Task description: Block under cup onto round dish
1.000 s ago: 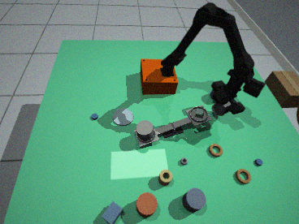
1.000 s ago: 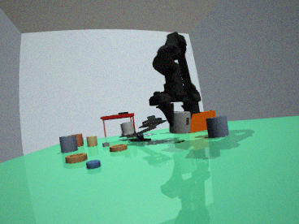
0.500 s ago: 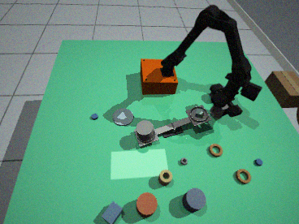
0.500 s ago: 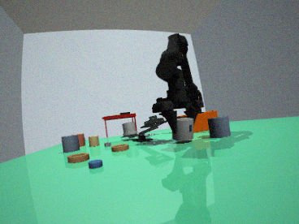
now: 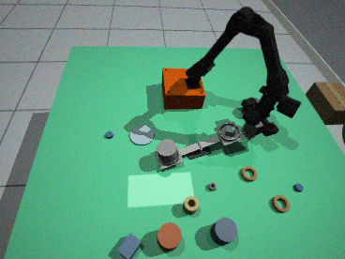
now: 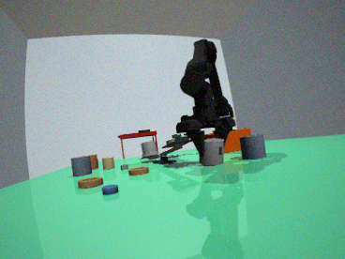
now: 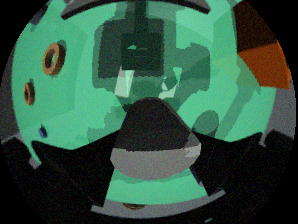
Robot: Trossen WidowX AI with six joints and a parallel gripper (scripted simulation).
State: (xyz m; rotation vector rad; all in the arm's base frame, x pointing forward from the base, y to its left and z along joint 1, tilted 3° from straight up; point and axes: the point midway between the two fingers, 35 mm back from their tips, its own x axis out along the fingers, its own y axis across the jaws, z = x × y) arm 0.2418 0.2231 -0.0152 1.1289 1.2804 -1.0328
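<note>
Now: the round grey dish 4 cm behind my gripper tip, 48 cm to the right of it and 2 cm below it. Also, from my gripper tip: orange cylinder: 38 cm ahead, 43 cm to the right, 1 cm above.
</note>
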